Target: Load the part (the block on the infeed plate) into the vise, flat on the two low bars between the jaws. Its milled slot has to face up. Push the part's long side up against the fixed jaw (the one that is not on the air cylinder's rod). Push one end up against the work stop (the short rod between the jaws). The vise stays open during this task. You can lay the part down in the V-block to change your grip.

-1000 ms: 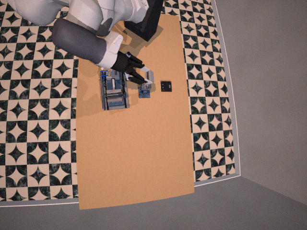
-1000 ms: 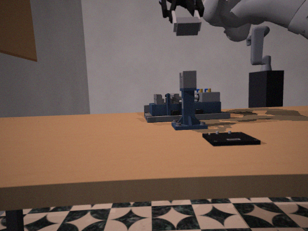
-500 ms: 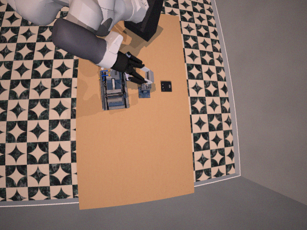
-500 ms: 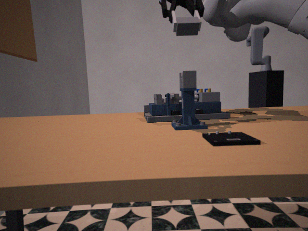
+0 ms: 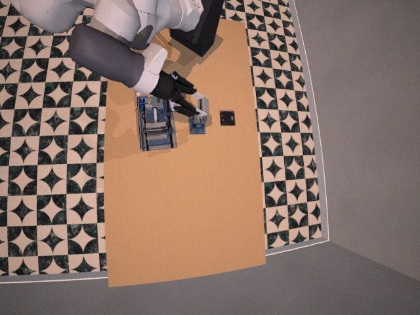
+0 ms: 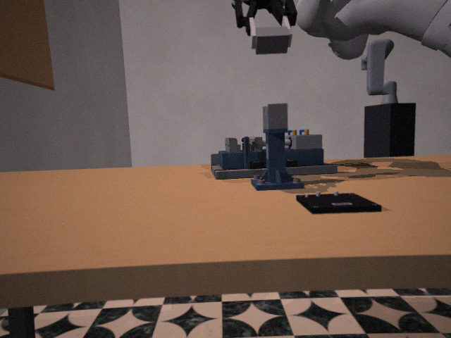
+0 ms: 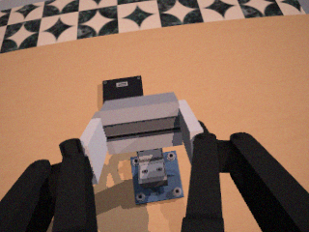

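Now: the fixed jaw 22 cm below my hand and 21 cm to the right of it. Round my hand: work stop 21 cm below, 16 cm to the right, 2 cm behind; part 1 cm to the left, 1 cm below; air cylinder rod 22 cm below, 18 cm to the right, 11 cm behind.
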